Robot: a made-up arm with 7 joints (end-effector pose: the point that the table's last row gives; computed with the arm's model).
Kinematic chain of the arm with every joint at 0, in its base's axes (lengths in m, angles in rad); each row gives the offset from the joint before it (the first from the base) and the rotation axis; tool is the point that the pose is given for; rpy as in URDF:
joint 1: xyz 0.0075 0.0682 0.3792 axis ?
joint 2: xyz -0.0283 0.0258 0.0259 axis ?
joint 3: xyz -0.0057 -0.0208 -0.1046 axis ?
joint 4: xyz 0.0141 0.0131 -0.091 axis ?
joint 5: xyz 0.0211 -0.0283 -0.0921 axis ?
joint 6: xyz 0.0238 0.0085 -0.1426 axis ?
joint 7: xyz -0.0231 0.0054 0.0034 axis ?
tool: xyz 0.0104 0.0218 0.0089 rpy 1.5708 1.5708 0
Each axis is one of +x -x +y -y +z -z.
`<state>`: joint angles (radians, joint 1 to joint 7).
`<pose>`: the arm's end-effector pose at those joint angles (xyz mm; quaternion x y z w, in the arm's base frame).
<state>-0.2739 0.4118 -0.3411 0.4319 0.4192 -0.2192 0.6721</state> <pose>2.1 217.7 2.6 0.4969 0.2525 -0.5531 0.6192</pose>
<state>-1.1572 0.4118 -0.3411 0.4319 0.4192 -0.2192 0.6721</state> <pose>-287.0 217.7 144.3 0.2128 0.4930 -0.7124 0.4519</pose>
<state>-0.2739 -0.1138 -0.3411 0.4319 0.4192 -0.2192 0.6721</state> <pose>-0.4 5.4 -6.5 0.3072 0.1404 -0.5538 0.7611</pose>
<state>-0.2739 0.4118 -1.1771 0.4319 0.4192 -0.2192 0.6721</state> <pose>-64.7 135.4 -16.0 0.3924 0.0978 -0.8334 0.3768</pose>
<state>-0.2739 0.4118 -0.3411 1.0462 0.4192 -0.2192 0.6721</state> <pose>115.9 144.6 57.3 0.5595 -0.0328 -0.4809 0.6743</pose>
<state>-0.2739 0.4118 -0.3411 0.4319 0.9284 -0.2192 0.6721</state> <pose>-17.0 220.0 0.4 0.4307 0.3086 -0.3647 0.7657</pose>
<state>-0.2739 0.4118 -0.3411 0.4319 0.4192 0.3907 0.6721</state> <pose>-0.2 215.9 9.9 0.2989 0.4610 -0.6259 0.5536</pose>
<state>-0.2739 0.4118 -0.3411 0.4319 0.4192 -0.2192 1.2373</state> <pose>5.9 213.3 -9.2 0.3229 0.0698 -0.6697 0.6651</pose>
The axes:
joint 1: -y
joint 2: +x
joint 3: +z
joint 4: -y
joint 5: +z
joint 6: +y
joint 7: -x

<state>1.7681 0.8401 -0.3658 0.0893 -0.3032 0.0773 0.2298</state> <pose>270.6 383.0 477.0 0.8236 0.2774 0.1770 0.4620</pose>
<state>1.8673 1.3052 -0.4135 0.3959 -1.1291 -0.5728 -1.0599</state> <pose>128.3 443.6 503.7 -0.6622 -0.2044 -0.6836 0.2288</pose>
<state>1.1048 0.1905 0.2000 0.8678 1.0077 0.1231 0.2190</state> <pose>345.9 189.0 369.4 0.2724 -0.2479 0.1009 0.9242</pose>
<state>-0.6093 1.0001 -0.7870 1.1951 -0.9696 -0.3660 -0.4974</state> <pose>-33.6 187.1 92.6 0.8100 -0.3431 -0.4755 0.0066</pose>
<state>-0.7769 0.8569 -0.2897 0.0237 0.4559 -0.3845 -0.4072</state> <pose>-174.1 397.8 194.9 -0.7258 -0.6337 0.2672 0.0192</pose>
